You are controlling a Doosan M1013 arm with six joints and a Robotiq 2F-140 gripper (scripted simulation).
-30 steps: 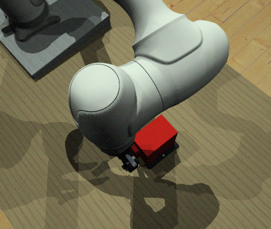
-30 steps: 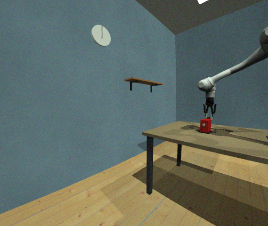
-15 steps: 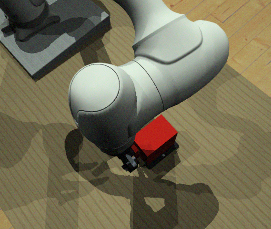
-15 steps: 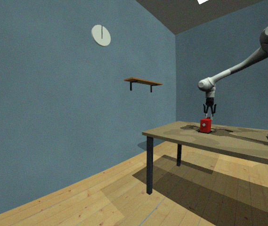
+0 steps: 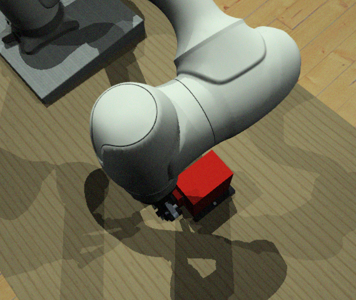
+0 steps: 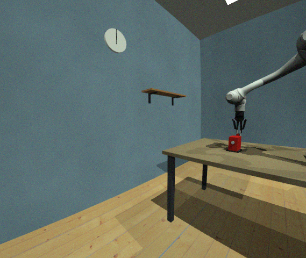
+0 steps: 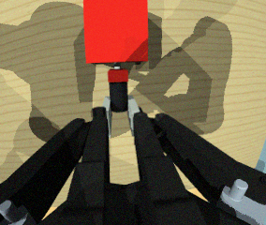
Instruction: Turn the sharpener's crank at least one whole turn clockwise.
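My hand is 2 cm to the right of the crank knob and 1 cm above it. The rest, counted from my hand: sharpener crank (2 cm to the left, 2 cm below).
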